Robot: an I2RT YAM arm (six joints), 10 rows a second.
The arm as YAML. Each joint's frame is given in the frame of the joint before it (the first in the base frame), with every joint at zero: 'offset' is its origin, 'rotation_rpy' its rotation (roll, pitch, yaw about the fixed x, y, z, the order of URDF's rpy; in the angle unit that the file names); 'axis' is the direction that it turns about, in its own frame. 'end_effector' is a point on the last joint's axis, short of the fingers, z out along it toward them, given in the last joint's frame.
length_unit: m
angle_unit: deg
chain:
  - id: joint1
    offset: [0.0, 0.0, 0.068]
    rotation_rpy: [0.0, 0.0, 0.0]
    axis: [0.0, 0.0, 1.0]
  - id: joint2
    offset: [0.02, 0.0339, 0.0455]
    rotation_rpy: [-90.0, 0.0, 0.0]
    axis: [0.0, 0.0, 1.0]
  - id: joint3
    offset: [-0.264, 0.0, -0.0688]
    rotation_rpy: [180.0, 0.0, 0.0]
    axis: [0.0, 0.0, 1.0]
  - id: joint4
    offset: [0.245, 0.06, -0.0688]
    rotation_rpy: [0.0, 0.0, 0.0]
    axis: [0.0, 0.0, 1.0]
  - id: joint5
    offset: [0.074, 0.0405, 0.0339]
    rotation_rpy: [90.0, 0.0, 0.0]
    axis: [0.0, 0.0, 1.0]
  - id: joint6
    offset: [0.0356, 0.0, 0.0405]
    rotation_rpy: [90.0, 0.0, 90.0]
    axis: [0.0, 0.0, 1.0]
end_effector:
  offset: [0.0, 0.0, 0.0]
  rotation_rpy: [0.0, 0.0, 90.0]
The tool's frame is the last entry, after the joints.
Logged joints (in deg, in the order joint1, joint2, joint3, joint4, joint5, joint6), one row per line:
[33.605, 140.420, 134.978, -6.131, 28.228, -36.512]
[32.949, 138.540, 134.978, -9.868, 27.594, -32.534]
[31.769, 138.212, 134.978, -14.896, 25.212, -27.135]
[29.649, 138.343, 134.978, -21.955, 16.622, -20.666]
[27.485, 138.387, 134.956, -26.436, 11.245, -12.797]
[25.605, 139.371, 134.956, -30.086, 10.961, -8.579]
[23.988, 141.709, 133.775, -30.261, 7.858, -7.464]
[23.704, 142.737, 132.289, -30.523, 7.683, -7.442]
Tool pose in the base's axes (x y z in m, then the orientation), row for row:
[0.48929, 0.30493, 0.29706, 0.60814, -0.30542, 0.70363, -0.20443]
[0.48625, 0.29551, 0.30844, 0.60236, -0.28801, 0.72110, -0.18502]
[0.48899, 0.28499, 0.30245, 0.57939, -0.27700, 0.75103, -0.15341]
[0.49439, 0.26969, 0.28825, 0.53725, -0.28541, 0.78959, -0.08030]
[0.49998, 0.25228, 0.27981, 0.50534, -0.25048, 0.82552, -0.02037]
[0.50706, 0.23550, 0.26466, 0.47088, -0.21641, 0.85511, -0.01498]
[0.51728, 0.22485, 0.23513, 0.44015, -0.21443, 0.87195, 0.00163]
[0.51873, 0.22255, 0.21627, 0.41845, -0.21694, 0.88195, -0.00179]
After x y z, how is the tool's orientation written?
As a quaternion, w x y z.
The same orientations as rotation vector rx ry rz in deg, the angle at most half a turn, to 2 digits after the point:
[-40.43, 93.15, -27.06]
[-38.22, 95.69, -24.55]
[-37.11, 100.61, -20.55]
[-38.92, 107.67, -10.95]
[-34.63, 114.12, -2.82]
[-30.37, 120.02, -2.10]
[-30.51, 124.08, 0.23]
[-31.18, 126.75, -0.26]

